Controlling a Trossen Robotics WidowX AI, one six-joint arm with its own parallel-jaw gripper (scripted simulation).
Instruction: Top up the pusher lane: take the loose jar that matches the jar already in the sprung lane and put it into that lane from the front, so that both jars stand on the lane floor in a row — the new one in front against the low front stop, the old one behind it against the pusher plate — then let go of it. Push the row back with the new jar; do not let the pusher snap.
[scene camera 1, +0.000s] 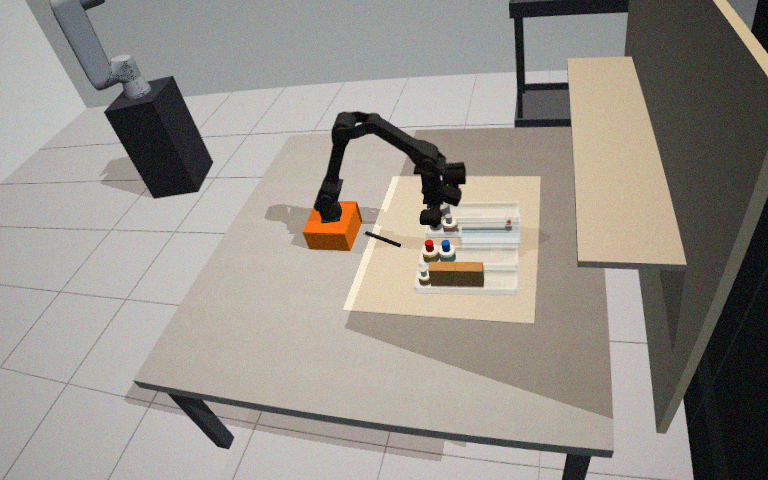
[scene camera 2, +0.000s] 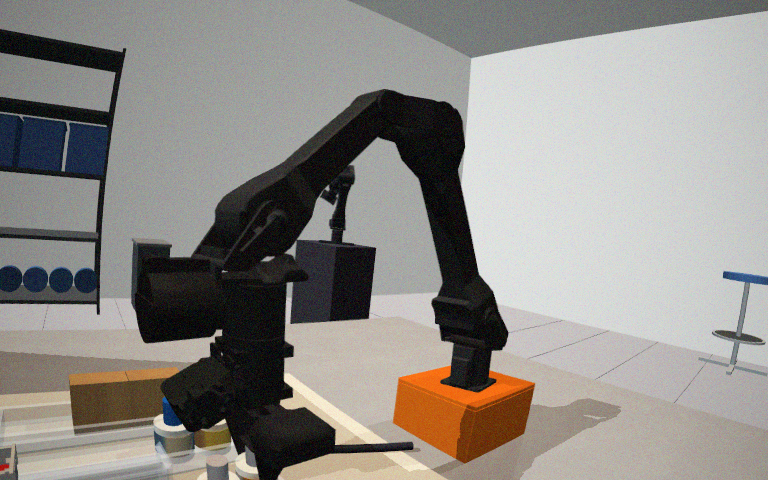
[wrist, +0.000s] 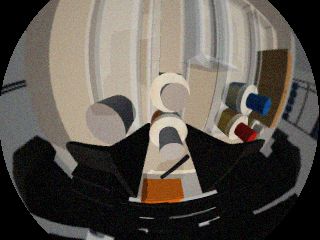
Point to a brown box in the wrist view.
At 276, 69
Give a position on a brown box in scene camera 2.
97, 397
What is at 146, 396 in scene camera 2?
A brown box.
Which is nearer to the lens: the grey-topped cylinder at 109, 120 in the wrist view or the brown box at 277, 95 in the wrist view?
The grey-topped cylinder.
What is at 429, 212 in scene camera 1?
My gripper.
